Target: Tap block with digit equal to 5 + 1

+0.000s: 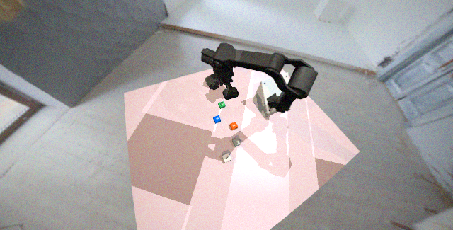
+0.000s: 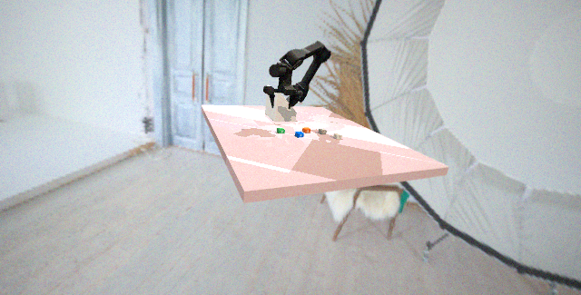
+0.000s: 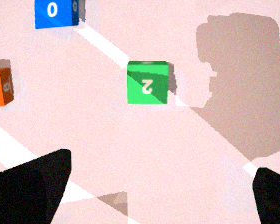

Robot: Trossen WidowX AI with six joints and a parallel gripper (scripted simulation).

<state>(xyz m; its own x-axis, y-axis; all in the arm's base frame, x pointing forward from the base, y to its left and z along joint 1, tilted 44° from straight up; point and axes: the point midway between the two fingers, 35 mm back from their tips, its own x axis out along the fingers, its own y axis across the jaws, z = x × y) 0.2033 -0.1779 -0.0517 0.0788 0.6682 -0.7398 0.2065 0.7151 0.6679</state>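
My gripper tip is 150 mm to the right of the orange block, 110 mm above it and 30 mm short of it. The rest, counted from my gripper tip: green block (110 mm below, 10 mm to the left, 10 mm ahead); then grey block (230 mm to the left, 110 mm below, 60 mm ahead); then blue block (110 mm below, 80 mm ahead, 70 mm to the left).
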